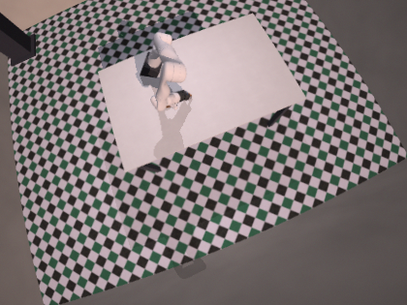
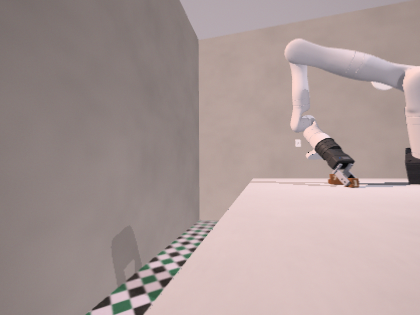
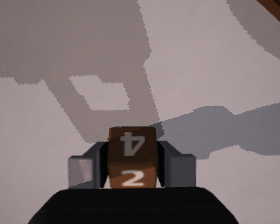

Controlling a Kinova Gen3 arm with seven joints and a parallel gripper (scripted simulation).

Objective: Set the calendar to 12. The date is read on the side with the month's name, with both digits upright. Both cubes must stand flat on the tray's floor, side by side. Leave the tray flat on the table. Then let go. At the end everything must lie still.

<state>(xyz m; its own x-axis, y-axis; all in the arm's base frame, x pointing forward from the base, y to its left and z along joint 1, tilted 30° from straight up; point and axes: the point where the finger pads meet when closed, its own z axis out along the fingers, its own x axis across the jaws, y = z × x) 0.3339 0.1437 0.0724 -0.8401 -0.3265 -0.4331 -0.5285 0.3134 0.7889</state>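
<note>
Now: hand 10 mm to the right of the brown cube and 10 mm above it. Also, from my hand: brown wooden tray: 150 mm to the right, 10 mm below.
</note>
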